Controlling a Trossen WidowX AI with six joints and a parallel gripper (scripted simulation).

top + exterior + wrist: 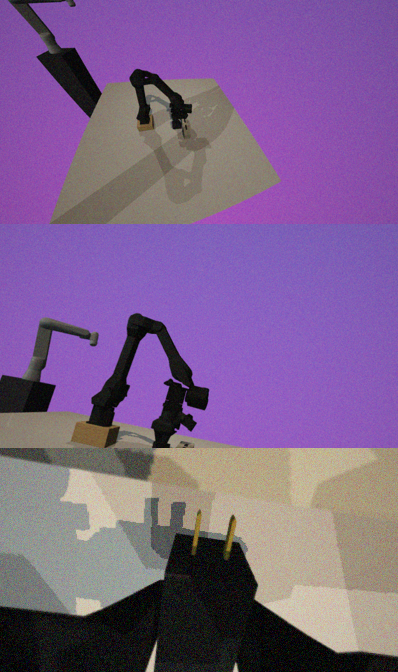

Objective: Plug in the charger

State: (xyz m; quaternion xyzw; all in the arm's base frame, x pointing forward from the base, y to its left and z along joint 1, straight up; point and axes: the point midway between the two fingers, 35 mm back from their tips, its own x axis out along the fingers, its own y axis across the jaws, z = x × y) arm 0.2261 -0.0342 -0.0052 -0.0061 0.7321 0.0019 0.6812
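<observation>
Right now the black two-prong charger is 2 cm ahead of my gripper tip and 1 cm above it.
</observation>
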